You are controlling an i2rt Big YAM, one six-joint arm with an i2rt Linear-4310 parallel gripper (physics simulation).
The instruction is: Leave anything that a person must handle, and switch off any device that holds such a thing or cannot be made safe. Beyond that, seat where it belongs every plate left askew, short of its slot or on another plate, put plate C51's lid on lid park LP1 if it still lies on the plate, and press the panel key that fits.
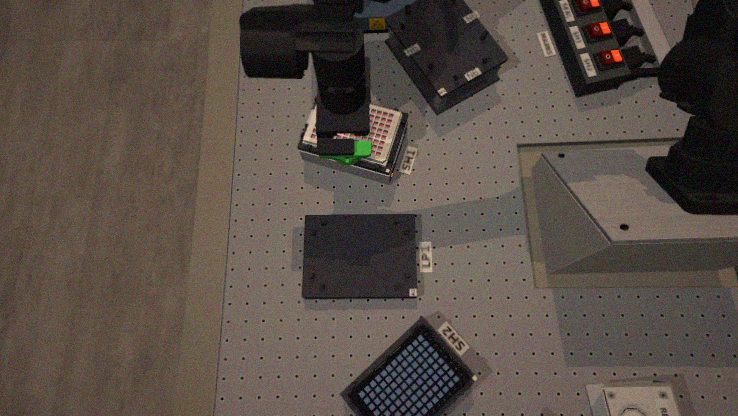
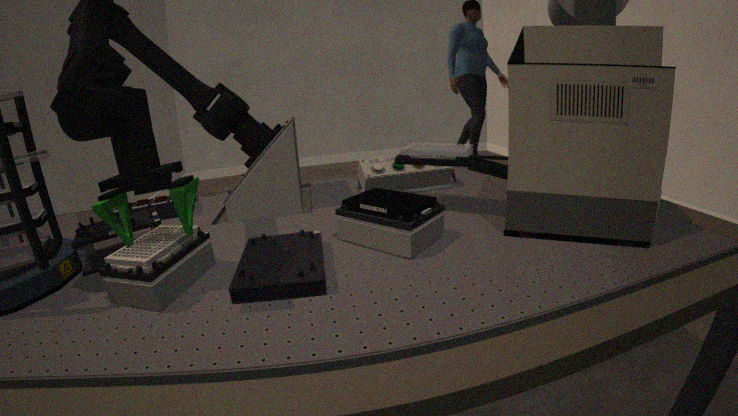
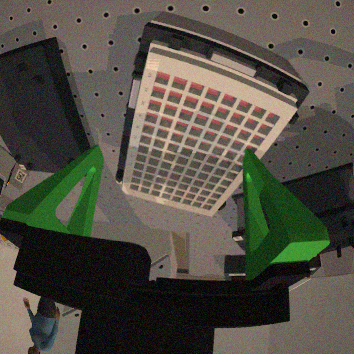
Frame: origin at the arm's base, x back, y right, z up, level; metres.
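Where they show: gripper, fingertip midpoint: (image 1: 347,133) (image 2: 159,240) (image 3: 169,152); arm's base, origin of the base link: (image 1: 704,188) (image 2: 266,147).
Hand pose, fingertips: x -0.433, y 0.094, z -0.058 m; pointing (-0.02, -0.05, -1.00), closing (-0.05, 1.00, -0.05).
Each offset is from my fingertips to the top centre of the thing. "spot": to the spot under its first point.
A white well plate @[dx +0.005, dy +0.013, dz -0.001 m] (image 1: 385,129) (image 2: 155,245) (image 3: 200,125) with reddish wells lies on the black nest of shaker SH1 (image 1: 372,174) (image 2: 139,294) (image 3: 285,85), looking slightly turned against it. My gripper (image 1: 345,155) (image 2: 159,238) (image 3: 169,152) is open and empty, its green fingers spread over the plate's two sides with the tips near its top. Lid park LP1 @[dx +0.022, dy -0.168, dz -0.037 m] (image 1: 359,258) (image 2: 281,268) (image 3: 40,100) is bare. A black plate @[dx +0.093, dy -0.338, dz -0.002 m] (image 1: 413,377) (image 2: 392,200) with blue wells sits on shaker SH2 @[spot: dx +0.057, dy -0.304, dz -0.049 m] (image 2: 372,237). The key panel @[dx +0.384, dy -0.430, dz +0.013 m] (image 2: 403,180) (image 1: 640,392) shows white, green and amber keys. No C51 label is readable.
Dark nests @[spot: dx +0.148, dy +0.137, dz -0.011 m] (image 1: 449,56) stand beyond SH1, near a blue-based carousel @[spot: dx -0.031, dy +0.237, dz -0.044 m] (image 2: 31,286). A switch box @[dx +0.401, dy +0.223, dz -0.018 m] (image 1: 594,85) has lit red rockers. The arm mount (image 1: 646,196) (image 2: 273,180), a tall grey device @[spot: dx -0.014, dy -0.621, dz +0.070 m] (image 2: 583,155) and a person (image 2: 470,62) (image 3: 44,325) also show.
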